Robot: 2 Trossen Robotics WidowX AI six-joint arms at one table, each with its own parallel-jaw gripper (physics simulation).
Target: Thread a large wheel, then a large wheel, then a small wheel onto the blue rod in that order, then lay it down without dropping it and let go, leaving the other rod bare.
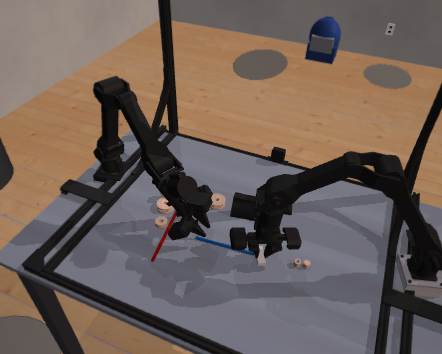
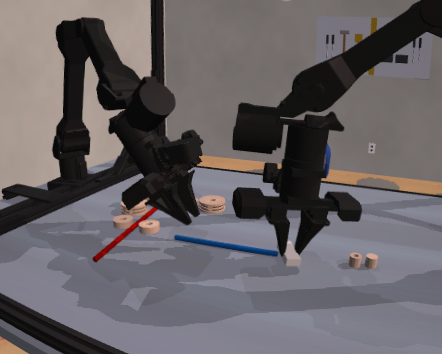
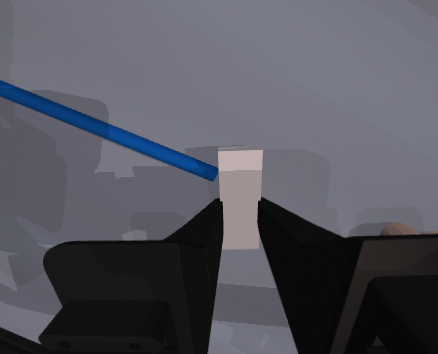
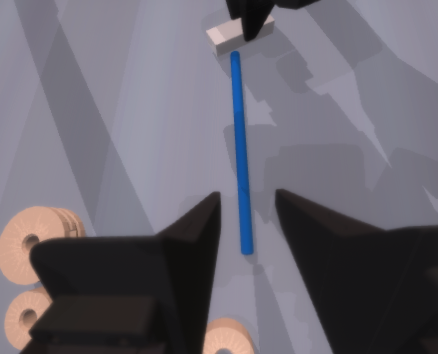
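Where they show: left gripper, fingertip midpoint: (image 1: 260, 257) (image 2: 288, 255) (image 3: 239, 205) (image 4: 244, 32); right gripper, fingertip midpoint: (image 1: 207, 232) (image 2: 193, 219) (image 4: 247, 197); left arm's base at its link origin: (image 1: 421, 270); right arm's base at its link origin: (image 1: 112, 168) (image 2: 73, 178).
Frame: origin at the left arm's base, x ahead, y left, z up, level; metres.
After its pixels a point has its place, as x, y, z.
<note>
The blue rod (image 1: 215, 242) @[0.561, -0.056, -0.036] (image 2: 225, 245) @[0.531, -0.047, -0.038] (image 3: 125, 141) @[0.500, -0.043, -0.036] (image 4: 241, 150) @[0.545, -0.053, -0.036] lies bare on the table. My left gripper (image 1: 260, 251) @[0.429, -0.017, -0.034] (image 2: 292, 251) @[0.429, -0.017, -0.034] (image 3: 239, 205) @[0.429, -0.017, -0.034] is shut on a white block (image 2: 292, 260) @[0.426, 0.009, -0.028] (image 3: 240, 185) @[0.431, -0.033, -0.026] (image 4: 222, 37) @[0.438, -0.041, -0.026] at the rod's right end; whether they touch is unclear. My right gripper (image 1: 206, 230) @[0.586, -0.063, -0.001] (image 2: 193, 218) @[0.586, -0.063, -0.001] (image 4: 247, 197) @[0.586, -0.063, -0.001] is partly open and empty, above the rod's left end. Large wheels (image 1: 217, 201) @[0.573, -0.213, -0.024] (image 2: 212, 204) @[0.572, -0.197, -0.025] are stacked behind it, with another stack (image 1: 163, 205) @[0.741, -0.173, -0.024] (image 2: 131, 209) @[0.739, -0.171, -0.035] at left. Small wheels (image 2: 123, 221) @[0.730, -0.103, -0.032] (image 2: 149, 227) @[0.673, -0.086, -0.032] lie in front. The red rod (image 1: 161, 243) @[0.717, -0.034, -0.037] (image 2: 117, 241) @[0.715, -0.035, -0.038] is bare.
Two short wooden cylinders, one with a hole (image 1: 297, 262) @[0.324, -0.014, -0.037] (image 2: 355, 260) @[0.327, -0.002, -0.032] and one with a plain face (image 1: 306, 264) @[0.301, -0.003, -0.028] (image 2: 371, 261) @[0.301, -0.001, -0.032], stand right of my left gripper. A black frame rail (image 1: 140, 324) @[0.719, 0.216, -0.053] runs along the table's front edge. A small black box (image 1: 278, 154) @[0.379, -0.461, -0.003] sits at the back edge.
</note>
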